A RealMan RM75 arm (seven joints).
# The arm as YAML. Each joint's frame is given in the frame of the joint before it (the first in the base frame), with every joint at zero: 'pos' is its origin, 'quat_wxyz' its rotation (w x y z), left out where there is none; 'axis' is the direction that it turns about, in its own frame. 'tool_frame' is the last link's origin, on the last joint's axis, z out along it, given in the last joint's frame.
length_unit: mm
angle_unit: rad
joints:
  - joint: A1
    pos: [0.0, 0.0, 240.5]
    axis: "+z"
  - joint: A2
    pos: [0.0, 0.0, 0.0]
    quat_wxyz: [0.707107, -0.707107, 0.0, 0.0]
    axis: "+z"
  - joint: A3
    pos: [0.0, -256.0, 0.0]
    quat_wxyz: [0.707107, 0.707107, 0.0, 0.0]
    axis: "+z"
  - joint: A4
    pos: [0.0, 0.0, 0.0]
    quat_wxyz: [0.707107, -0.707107, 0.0, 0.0]
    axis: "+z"
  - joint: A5
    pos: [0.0, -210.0, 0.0]
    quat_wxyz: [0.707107, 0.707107, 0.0, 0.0]
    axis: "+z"
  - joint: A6
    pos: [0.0, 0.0, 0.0]
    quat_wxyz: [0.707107, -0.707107, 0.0, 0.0]
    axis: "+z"
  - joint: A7
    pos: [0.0, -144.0, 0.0]
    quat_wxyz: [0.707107, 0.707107, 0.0, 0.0]
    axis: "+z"
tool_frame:
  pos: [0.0, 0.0, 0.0]
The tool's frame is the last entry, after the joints.
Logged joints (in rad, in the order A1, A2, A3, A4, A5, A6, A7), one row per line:
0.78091, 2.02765, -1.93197, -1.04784, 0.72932, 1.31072, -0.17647
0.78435, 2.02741, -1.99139, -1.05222, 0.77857, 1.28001, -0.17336
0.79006, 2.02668, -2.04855, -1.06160, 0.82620, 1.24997, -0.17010
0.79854, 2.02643, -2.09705, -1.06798, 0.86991, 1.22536, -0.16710
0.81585, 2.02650, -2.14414, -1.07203, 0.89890, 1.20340, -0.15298
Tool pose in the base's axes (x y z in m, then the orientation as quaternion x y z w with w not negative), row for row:
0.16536, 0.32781, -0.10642, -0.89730, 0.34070, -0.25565, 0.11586
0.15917, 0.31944, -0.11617, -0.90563, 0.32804, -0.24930, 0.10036
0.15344, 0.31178, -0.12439, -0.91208, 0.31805, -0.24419, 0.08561
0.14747, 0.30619, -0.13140, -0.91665, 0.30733, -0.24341, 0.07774
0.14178, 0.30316, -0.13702, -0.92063, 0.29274, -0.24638, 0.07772
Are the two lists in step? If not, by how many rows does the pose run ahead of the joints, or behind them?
The pose runs 1 row ahead of the joints: the pose in row i belongs to the joints in row i + 1.
